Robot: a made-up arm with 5 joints. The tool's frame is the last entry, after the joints.
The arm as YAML. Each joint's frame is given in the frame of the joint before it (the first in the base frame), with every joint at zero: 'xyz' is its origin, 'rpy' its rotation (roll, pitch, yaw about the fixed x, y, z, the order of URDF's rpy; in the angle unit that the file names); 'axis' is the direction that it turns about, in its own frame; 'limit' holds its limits. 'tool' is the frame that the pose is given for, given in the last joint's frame.
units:
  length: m
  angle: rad
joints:
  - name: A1
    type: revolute
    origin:
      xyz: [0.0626, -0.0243, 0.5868]
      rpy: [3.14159, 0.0, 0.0]
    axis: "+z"
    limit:
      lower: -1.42
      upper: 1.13
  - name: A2
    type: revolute
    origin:
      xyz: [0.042, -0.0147, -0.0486]
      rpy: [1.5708, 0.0, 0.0]
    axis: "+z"
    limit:
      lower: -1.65
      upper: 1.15
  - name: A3
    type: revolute
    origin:
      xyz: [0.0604, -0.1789, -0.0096]
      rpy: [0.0, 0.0, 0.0]
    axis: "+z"
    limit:
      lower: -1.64
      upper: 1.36
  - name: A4
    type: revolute
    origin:
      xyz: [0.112, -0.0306, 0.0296]
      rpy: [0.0, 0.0, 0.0]
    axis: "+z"
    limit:
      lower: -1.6
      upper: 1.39
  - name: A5
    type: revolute
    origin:
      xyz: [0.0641, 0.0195, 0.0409]
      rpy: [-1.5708, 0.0, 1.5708]
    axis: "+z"
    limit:
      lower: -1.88
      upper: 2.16
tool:
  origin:
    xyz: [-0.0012, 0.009, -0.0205]
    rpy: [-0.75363, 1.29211, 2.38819]
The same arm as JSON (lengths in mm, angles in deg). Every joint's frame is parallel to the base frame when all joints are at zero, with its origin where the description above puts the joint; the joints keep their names.
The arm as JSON. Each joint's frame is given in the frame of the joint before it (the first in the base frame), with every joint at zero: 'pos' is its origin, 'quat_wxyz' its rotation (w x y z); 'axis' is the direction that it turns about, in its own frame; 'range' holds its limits. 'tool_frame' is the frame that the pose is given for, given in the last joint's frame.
{"length_unit": "mm", "angle_unit": "deg", "joints": [{"joint": "A1", "pos": [62.6, -24.3, 586.8], "quat_wxyz": [1.0, 0.0, 0.0, 0.0], "axis": "-z", "range": [-81.36, 64.74]}, {"joint": "A2", "pos": [42.0, 14.7, 48.6], "quat_wxyz": [1.0, 0.0, 0.0, 0.0], "axis": "+y", "range": [-94.54, 65.89]}, {"joint": "A3", "pos": [60.4, -9.6, 178.9], "quat_wxyz": [1.0, 0.0, 0.0, 0.0], "axis": "+y", "range": [-93.97, 77.92]}, {"joint": "A4", "pos": [112.0, 29.6, 30.6], "quat_wxyz": [1.0, 0.0, 0.0, 0.0], "axis": "+y", "range": [-91.67, 79.64]}, {"joint": "A5", "pos": [64.1, 40.9, -19.5], "quat_wxyz": [1.0, 0.0, 0.0, 0.0], "axis": "-x", "range": [-107.72, 123.76]}], "tool_frame": {"pos": [20.5, -9.0, 1.2], "quat_wxyz": [0.990308, -0.000112, -0.101291, -0.09503]}}
